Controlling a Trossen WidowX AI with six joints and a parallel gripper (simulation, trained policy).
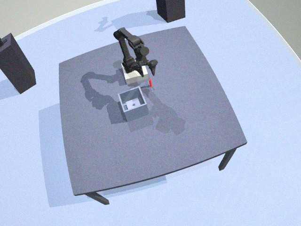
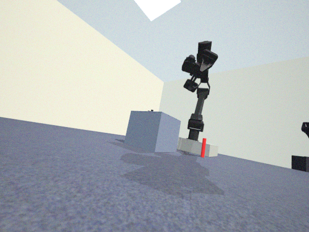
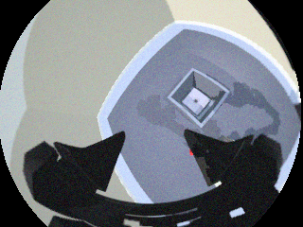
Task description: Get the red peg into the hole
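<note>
Right now the red peg is 25 cm below my gripper tip, 12 cm behind it and 5 cm to the left of it. Also, from my gripper tip: pale plate (24 cm below, 14 cm to the right).
</note>
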